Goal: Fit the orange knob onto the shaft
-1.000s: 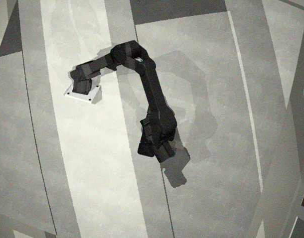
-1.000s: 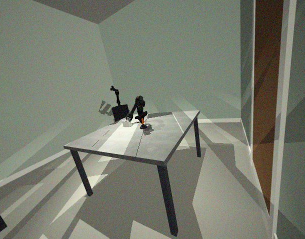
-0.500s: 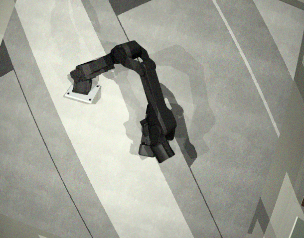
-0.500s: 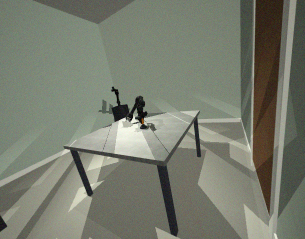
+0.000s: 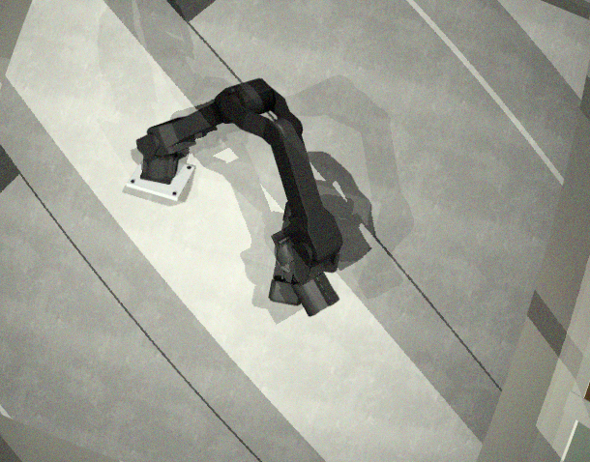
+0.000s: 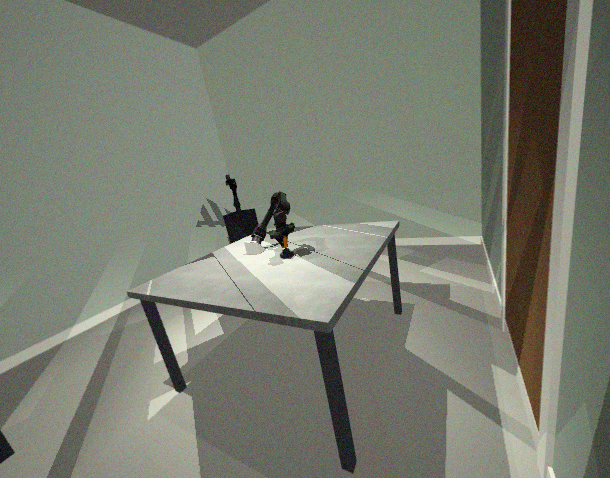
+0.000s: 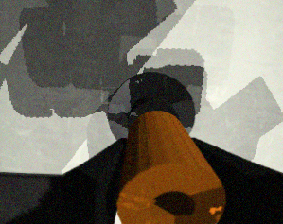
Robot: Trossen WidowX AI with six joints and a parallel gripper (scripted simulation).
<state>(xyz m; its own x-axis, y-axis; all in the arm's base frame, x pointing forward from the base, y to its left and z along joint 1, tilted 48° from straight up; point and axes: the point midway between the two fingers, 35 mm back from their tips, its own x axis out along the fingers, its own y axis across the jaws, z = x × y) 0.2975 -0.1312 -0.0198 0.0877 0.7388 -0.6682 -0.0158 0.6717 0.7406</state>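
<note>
My gripper tip is 2 cm below the orange knob. Round my gripper tip: dark pedestal 4 cm below.
</note>
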